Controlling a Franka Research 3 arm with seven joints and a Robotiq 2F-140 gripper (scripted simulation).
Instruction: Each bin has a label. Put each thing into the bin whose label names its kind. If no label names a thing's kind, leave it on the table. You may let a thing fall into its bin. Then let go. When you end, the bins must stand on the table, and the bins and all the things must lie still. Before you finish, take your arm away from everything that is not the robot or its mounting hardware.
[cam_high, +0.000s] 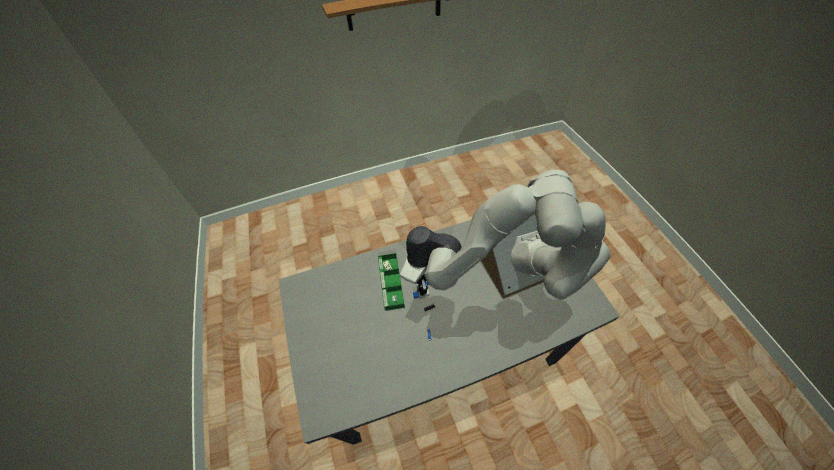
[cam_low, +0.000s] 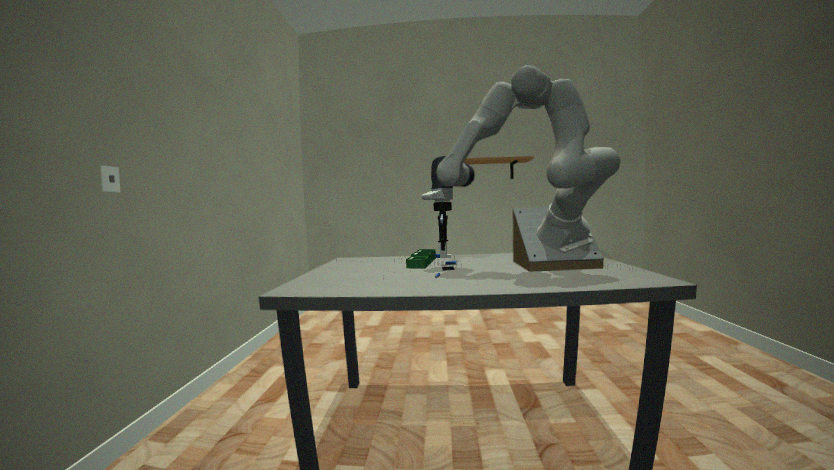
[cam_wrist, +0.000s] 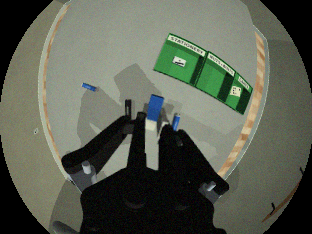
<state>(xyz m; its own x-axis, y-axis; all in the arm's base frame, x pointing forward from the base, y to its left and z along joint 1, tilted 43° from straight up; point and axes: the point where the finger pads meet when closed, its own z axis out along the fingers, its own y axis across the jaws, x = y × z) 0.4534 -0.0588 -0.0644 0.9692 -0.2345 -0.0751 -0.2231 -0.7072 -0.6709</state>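
My gripper is now 10 cm short of the pale grey piece, 5 cm to the left of it and 6 cm above it. The rest, counted from my hand: green bin 8 cm ahead, 13 cm to the right, 5 cm below; then blue-and-white piece 1 cm behind, 3 cm below; then black piece 1 cm behind, 5 cm to the left, 7 cm below.
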